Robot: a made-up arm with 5 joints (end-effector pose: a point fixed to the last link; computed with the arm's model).
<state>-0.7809 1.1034 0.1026 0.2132 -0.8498</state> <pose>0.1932 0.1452 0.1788 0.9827 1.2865 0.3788</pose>
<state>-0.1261 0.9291 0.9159 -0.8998 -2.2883</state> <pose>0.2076 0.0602 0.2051 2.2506 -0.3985 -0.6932</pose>
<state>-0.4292 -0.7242 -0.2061 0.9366 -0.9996</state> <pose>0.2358 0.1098 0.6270 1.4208 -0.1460 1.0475</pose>
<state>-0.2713 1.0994 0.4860 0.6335 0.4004</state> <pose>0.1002 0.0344 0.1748 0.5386 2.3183 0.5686</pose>
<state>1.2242 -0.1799 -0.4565 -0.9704 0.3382</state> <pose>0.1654 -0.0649 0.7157 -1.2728 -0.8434 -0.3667</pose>
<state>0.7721 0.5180 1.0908 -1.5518 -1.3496</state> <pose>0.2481 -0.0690 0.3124 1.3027 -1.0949 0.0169</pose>
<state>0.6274 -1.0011 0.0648 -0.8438 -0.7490</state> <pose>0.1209 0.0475 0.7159 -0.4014 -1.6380 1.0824</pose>
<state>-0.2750 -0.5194 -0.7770 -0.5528 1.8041</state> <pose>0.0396 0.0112 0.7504 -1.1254 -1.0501 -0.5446</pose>
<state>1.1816 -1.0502 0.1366 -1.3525 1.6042</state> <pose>0.1033 0.0791 0.6758 -1.9512 -0.5996 -1.6593</pose>
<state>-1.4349 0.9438 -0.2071 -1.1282 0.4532</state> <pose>0.1232 0.2955 0.4118 0.0035 -0.3884 2.1437</pose>
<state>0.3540 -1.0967 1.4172 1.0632 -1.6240</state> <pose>0.2615 -0.0034 0.2987 1.8405 -0.0849 -0.9922</pose>
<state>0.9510 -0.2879 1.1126 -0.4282 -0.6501</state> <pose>0.2662 -0.1468 0.3310 0.9944 -0.4585 -0.3284</pose>
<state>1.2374 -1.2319 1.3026 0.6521 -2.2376</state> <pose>0.2151 -0.1777 0.3881 1.6663 -2.0087 -0.9930</pose>
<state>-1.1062 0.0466 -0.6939 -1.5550 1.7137</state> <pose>0.1047 0.0442 0.6826 -0.3090 -1.5877 -0.0824</pose>
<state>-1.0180 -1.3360 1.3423 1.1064 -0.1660</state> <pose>0.1691 0.1661 0.3497 0.3433 1.3258 1.2508</pose>
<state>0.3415 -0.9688 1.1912 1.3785 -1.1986</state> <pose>0.2396 0.0057 0.3155 1.6796 0.4517 -0.8726</pose>
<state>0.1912 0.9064 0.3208 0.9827 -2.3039</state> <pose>0.1791 0.0347 0.1914 1.3687 -0.0507 -2.0522</pose>
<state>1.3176 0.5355 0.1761 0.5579 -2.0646</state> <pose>0.2031 -0.1949 0.2685 1.7171 -1.6175 -1.6798</pose>
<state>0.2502 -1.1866 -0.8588 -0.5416 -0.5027</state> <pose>-0.1420 0.1103 0.6382 -0.9427 -2.2686 1.3030</pose>
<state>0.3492 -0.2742 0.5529 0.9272 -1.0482</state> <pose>0.3107 -0.0219 0.3435 1.5957 0.2430 -0.4730</pose>
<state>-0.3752 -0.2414 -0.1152 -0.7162 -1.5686</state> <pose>0.2514 0.1087 0.6713 1.7445 -1.1132 1.8336</pose>
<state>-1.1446 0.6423 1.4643 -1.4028 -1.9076</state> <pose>0.1001 0.0836 0.2518 2.0089 0.8134 0.4034</pose>
